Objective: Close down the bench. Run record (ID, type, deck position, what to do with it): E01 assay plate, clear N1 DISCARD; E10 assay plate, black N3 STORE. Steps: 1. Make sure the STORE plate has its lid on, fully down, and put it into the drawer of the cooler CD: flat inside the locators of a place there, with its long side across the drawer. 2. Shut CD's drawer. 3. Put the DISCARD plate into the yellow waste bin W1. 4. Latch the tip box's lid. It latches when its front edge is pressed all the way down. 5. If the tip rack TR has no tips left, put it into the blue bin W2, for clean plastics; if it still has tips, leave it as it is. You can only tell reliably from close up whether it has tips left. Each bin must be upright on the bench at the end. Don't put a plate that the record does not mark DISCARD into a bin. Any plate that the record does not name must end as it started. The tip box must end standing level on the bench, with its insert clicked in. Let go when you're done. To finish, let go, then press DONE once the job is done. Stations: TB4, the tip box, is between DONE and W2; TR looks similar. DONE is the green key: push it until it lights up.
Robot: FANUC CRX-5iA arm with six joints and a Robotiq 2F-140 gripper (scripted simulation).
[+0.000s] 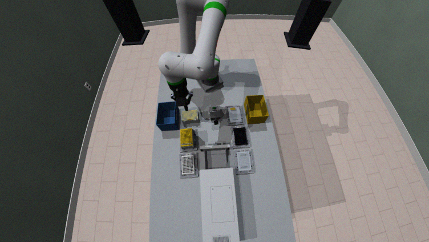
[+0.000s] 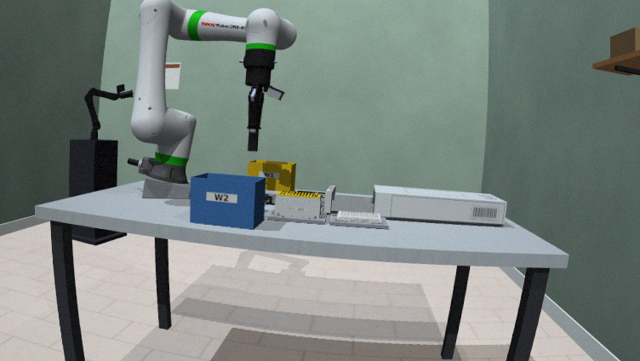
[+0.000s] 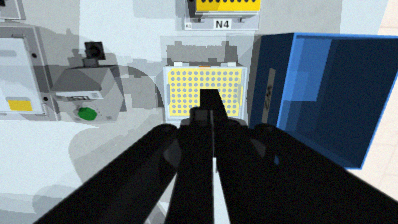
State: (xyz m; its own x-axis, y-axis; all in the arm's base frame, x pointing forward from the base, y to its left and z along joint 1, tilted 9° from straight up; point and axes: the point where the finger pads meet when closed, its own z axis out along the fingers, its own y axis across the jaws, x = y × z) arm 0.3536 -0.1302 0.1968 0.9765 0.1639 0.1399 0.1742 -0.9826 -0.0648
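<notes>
Now: the clear tip box lid 3 cm behind my hand and 16 cm below it. Also, from my hand: green DONE key: 9 cm behind, 17 cm to the left, 15 cm below; blue bin W2: 16 cm to the right, 18 cm below; yellow tip rack TR: 15 cm ahead, 1 cm to the right, 16 cm below.
</notes>
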